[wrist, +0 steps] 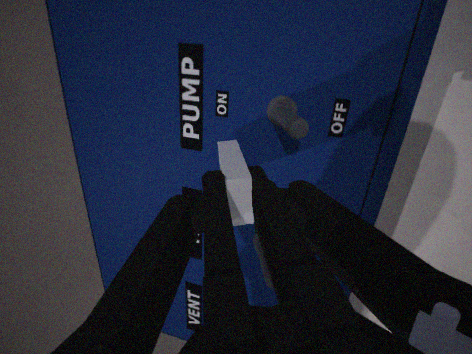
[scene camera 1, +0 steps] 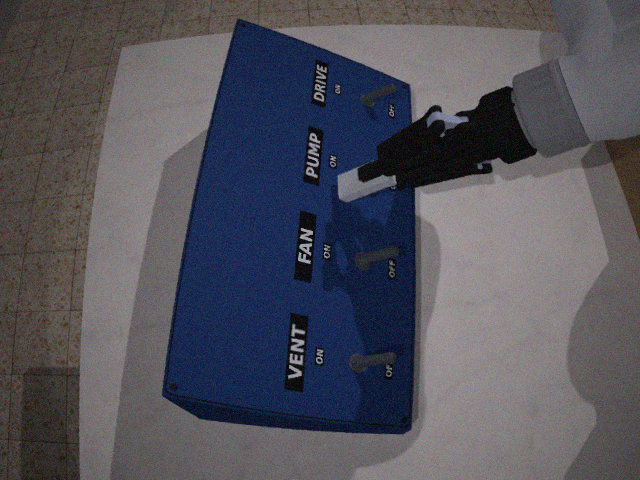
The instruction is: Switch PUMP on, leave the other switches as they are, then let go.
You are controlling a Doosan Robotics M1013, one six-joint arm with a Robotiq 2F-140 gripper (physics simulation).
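Frame: origin at the arm's base, x ahead, y left, z up, level; centimetres.
Seen in the pictures: gripper, fingertip midpoint: (wrist: 228,158) (scene camera 1: 341,189).
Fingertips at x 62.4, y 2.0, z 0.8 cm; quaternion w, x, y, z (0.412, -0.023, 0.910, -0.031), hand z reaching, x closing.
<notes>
A point is followed by its place in that frame.
The PUMP switch (wrist: 283,110) {x 57.8, y -2.2, z 0.3 cm} is a grey lever. In the wrist view its narrow tip shows on the OFF side of its wide base. In the scene view it is hidden behind the fingers. My gripper (scene camera 1: 347,189) {x 62.4, y 2.0, z 0.8 cm} (wrist: 228,158) {x 62.4, y 2.0, z 0.8 cm} is shut with nothing between its pale fingertips. The fingertips are over the panel on the ON side and FAN side of the PUMP lever, apart from it in the wrist view. The DRIVE switch (scene camera 1: 379,95) {x 56.6, y -13.1, z 0.4 cm}, FAN switch (scene camera 1: 379,256) {x 58.6, y 10.7, z 0.9 cm} and VENT switch (scene camera 1: 374,360) {x 59.8, y 22.4, z 1.0 cm} all lean to OFF.
The blue panel (scene camera 1: 248,206) {x 72.7, y 6.2, z 4.7 cm} (wrist: 125,125) {x 71.7, y -0.1, z 4.4 cm} is a sloped box on the pale table (scene camera 1: 506,289) {x 39.3, y 10.9, z -10.8 cm}. The DRIVE lever stands on one side of PUMP and the FAN lever on the other. The arm reaches in from the right in the scene view. Tiled floor (scene camera 1: 46,206) shows at the left.
</notes>
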